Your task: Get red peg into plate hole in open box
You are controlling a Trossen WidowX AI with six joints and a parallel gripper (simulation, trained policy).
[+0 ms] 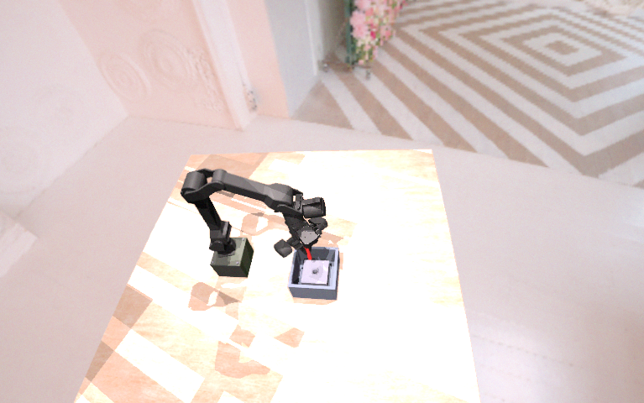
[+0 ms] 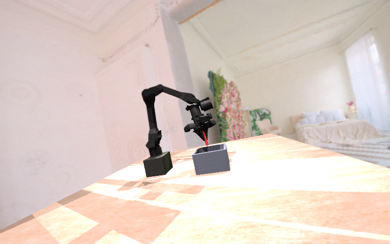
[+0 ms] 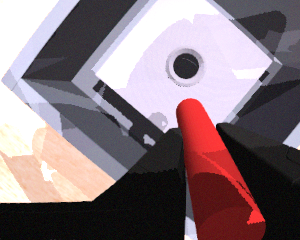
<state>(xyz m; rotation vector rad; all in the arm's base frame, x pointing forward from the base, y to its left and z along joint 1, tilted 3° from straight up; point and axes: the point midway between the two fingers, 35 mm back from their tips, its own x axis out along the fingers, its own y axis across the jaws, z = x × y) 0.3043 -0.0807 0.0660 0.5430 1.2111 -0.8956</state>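
The red peg lies 10 mm above my gripper tip. From my gripper tip the other things lie so: grey box (10 mm ahead, 30 mm to the right, 110 mm below).
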